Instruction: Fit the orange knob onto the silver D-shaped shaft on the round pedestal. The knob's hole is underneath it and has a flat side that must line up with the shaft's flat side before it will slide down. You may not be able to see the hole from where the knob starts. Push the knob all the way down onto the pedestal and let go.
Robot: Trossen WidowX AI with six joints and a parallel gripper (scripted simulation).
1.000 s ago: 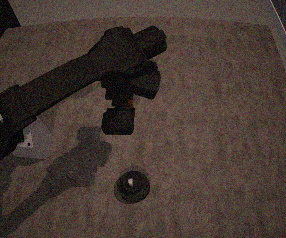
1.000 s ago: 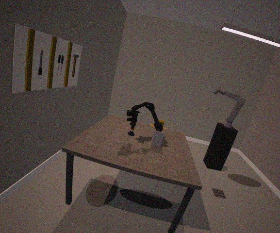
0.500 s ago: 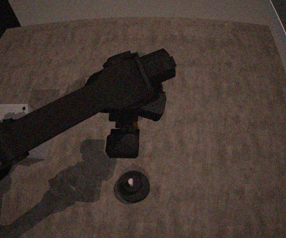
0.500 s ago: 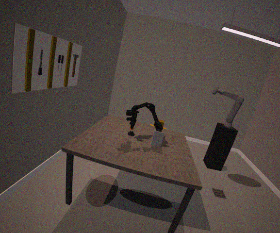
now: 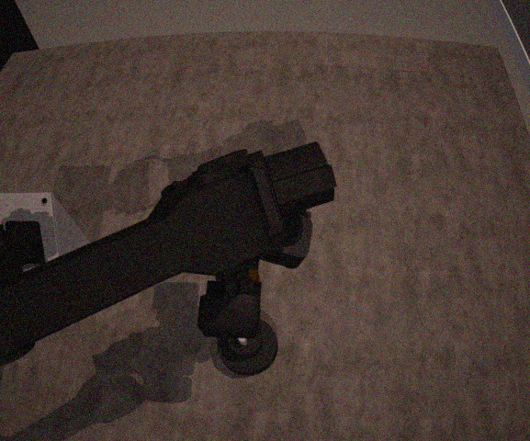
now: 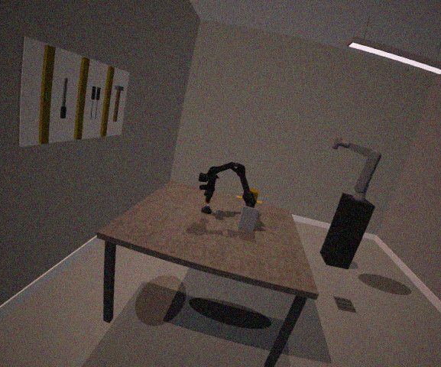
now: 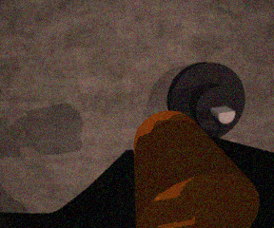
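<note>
My gripper tip is 60 mm to the left of the D-shaft pedestal and 80 mm above it. Also, from my gripper tip: orange knob 30 mm above.
</note>
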